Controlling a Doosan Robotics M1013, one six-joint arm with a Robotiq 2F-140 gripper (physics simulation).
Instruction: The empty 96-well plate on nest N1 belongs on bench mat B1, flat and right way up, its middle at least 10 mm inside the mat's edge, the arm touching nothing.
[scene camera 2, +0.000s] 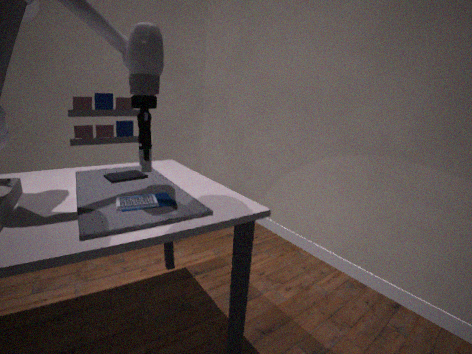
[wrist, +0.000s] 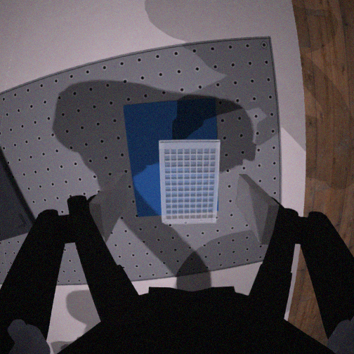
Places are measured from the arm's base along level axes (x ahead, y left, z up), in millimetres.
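Pixels of known places: gripper, fingertip midpoint: (scene camera 2: 145, 168).
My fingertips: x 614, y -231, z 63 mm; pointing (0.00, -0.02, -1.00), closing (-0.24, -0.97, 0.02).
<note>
Ahead of a thing's pixels: the offset from my fingertips to its top centre. Level surfaces: height alone.
The clear 96-well plate @[97 mm down, 35 mm back, 9 mm right] (scene camera 2: 137, 201) (wrist: 190, 182) lies flat, wells up, on the blue bench mat @[112 mm down] (scene camera 2: 168, 199) (wrist: 145, 120). In the wrist view it sits toward the mat's lower right; its right side is about level with the mat's right edge and its lower end reaches slightly past the mat's lower edge. Its middle is over the blue. My gripper (scene camera 2: 145, 166) (wrist: 181, 188) is open and empty, raised above the plate. In the wrist view its fingers stand apart on either side of the plate, with gaps to both sides.
The mat lies on a grey perforated board @[114 mm down] (scene camera 2: 95, 222) (wrist: 30, 145) on the white table @[127 mm down] (scene camera 2: 210, 202) (wrist: 100, 35). A dark flat block @[99 mm down, 17 mm ahead, 335 mm left] (scene camera 2: 125, 176) (wrist: 11, 205) lies on the board. A grey fixture (scene camera 2: 9, 200) stands at the left. Wall shelves (scene camera 2: 100, 113) hold coloured boxes.
</note>
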